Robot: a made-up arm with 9 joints.
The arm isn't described. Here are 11 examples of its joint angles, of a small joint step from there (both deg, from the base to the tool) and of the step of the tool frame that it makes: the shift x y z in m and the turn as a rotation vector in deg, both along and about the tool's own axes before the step.
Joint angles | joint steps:
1: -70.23 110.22 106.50 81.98 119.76 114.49 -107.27 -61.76 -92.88 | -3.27 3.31 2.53 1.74 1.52 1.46 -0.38 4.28 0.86
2: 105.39 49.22 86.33 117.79 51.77 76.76 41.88 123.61 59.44 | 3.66 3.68 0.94 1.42 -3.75 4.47 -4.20 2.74 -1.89
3: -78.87 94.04 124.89 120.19 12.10 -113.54 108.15 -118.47 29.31 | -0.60 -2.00 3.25 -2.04 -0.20 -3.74 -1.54 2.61 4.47
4: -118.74 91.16 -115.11 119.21 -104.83 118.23 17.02 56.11 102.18 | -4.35 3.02 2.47 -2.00 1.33 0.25 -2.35 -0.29 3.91
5: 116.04 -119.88 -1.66 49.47 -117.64 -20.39 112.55 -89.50 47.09 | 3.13 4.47 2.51 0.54 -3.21 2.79 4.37 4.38 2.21
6: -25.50 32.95 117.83 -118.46 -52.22 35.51 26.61 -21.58 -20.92 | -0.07 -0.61 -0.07 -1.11 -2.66 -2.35 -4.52 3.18 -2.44
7: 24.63 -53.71 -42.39 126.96 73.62 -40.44 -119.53 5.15 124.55 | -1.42 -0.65 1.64 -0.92 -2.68 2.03 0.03 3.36 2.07
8: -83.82 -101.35 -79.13 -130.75 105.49 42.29 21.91 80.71 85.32 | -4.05 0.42 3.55 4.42 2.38 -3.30 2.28 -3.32 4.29
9: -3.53 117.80 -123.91 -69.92 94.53 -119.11 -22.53 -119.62 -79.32 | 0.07 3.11 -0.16 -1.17 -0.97 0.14 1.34 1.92 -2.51
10: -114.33 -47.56 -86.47 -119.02 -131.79 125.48 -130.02 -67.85 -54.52 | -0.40 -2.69 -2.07 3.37 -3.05 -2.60 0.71 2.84 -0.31
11: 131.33 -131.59 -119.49 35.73 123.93 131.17 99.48 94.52 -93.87 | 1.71 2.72 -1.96 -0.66 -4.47 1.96 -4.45 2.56 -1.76
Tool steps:
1: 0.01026 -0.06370 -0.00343 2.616 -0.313 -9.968
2: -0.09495 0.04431 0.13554 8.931 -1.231 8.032
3: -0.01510 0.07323 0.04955 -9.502 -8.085 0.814
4: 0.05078 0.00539 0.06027 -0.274 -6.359 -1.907
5: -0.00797 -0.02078 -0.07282 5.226 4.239 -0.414
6: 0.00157 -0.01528 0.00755 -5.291 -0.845 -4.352
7: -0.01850 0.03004 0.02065 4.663 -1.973 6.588
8: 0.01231 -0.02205 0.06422 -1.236 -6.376 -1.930
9: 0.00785 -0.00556 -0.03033 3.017 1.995 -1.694
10: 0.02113 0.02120 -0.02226 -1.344 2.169 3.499
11: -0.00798 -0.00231 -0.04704 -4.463 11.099 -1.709
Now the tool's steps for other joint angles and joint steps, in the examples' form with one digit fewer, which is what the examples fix.
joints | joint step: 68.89 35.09 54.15 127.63 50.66 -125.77 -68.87 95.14 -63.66 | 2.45 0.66 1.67 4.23 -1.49 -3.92 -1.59 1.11 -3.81
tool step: -0.0212 0.0116 -0.0179 -3.35 4.00 1.92
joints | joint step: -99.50 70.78 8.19 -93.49 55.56 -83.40 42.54 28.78 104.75 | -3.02 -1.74 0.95 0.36 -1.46 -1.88 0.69 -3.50 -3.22
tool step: 0.0273 -0.0692 -0.0128 -1.59 2.06 -6.87
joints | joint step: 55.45 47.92 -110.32 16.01 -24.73 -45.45 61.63 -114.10 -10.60 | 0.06 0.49 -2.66 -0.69 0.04 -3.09 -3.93 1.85 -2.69
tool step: -0.0180 0.0649 0.0042 -5.80 0.11 4.62
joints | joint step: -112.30 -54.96 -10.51 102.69 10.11 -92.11 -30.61 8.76 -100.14 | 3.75 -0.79 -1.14 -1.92 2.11 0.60 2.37 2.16 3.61
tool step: 0.0047 -0.0018 0.0455 -5.29 -4.81 -2.11
